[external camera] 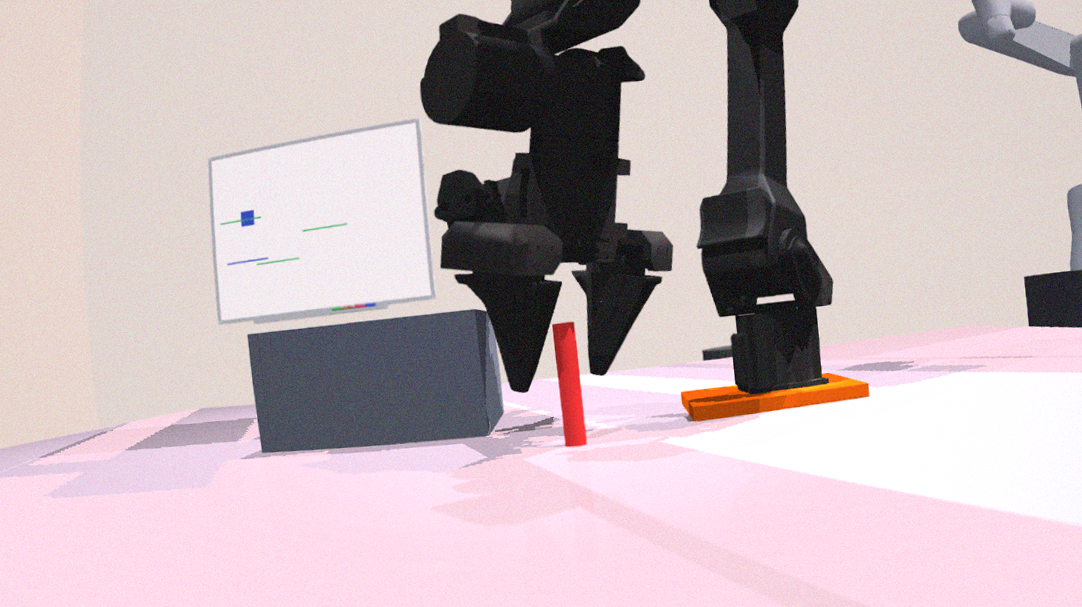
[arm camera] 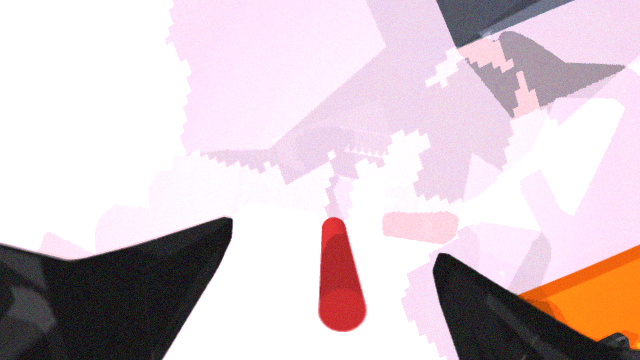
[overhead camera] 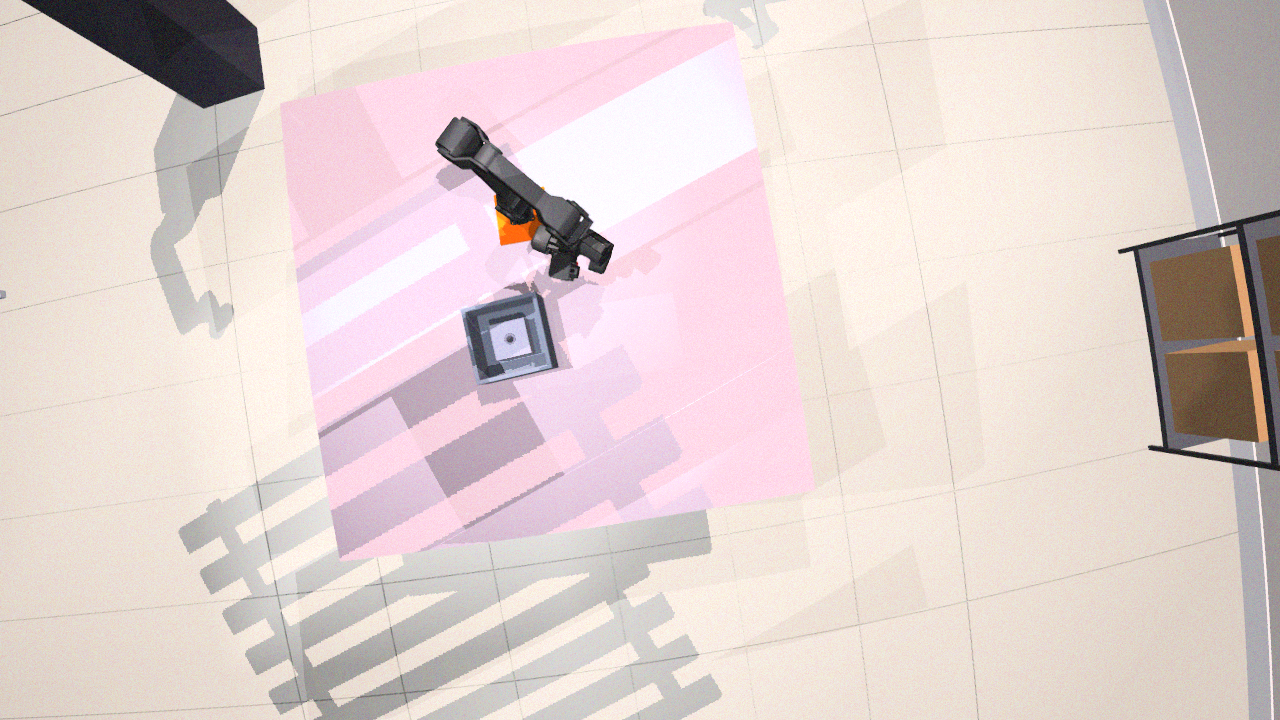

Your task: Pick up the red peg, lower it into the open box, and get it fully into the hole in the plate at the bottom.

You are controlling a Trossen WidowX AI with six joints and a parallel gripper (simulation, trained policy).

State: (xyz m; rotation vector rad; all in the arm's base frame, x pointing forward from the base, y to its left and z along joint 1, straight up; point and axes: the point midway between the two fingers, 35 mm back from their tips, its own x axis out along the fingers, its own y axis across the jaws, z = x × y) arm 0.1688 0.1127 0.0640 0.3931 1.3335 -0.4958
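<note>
The red peg is 10 mm behind my gripper tip. From my gripper tip the other things lie so: plate (200 mm to the right, 150 mm ahead); grey box (200 mm to the right, 150 mm ahead, 20 mm below).
</note>
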